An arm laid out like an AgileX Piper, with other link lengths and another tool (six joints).
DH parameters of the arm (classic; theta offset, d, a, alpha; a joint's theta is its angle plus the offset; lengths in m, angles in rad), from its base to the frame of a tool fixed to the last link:
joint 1: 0 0.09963 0 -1.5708
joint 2: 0.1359 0 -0.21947 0
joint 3: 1.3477 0 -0.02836 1.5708
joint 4: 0 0.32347 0 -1.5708
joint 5: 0 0 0 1.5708
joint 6: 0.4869 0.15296 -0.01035 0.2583
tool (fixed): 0 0.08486 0 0
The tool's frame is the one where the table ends.
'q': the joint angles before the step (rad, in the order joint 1, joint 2, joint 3, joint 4, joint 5, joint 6). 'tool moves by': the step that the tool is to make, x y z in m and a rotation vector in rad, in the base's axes. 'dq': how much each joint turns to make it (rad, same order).
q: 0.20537 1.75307 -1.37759 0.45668 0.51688 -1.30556
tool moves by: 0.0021 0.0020 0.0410 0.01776 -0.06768 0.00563
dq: -0.00006 -0.05318 -0.02331 0.00693 0.00877 -0.00561
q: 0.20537 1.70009 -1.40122 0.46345 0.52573 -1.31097
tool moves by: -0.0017 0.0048 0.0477 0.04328 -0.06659 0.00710
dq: 0.00006 -0.05655 -0.03358 0.03221 0.01969 -0.00581
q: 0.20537 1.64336 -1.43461 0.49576 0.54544 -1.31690
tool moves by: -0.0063 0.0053 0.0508 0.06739 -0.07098 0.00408
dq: 0.00010 -0.06319 -0.02609 0.05728 0.00918 -0.00734
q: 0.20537 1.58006 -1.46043 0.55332 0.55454 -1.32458
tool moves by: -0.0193 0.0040 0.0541 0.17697 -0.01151 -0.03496
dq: -0.00016 -0.09469 -0.00740 0.07310 0.02415 0.11515
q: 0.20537 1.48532 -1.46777 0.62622 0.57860 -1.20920
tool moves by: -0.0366 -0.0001 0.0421 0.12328 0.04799 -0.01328
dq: -0.00004 -0.11964 -0.00388 -0.02142 0.10139 0.18436
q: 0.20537 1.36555 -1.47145 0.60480 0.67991 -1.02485
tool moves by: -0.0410 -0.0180 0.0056 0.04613 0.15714 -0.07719
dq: 0.00018 -0.10774 -0.00417 -0.16257 0.17649 0.30193
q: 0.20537 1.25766 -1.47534 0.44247 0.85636 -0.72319
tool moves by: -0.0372 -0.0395 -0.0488 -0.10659 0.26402 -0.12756
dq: -0.00018 -0.04192 0.01298 -0.22243 0.25945 0.23924
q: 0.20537 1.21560 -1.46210 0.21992 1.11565 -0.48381
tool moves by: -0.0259 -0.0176 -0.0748 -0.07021 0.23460 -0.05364
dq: 0.00001 -0.00187 0.12333 -0.06332 0.11184 0.07384
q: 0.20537 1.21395 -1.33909 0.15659 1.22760 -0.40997
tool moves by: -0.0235 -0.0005 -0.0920 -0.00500 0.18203 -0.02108
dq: 0.00015 -0.00009 0.22660 0.02376 -0.05066 0.01717
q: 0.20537 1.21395 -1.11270 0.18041 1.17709 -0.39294
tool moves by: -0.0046 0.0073 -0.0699 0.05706 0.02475 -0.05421
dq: 0.00012 0.00496 0.21174 0.06620 -0.20918 0.00260
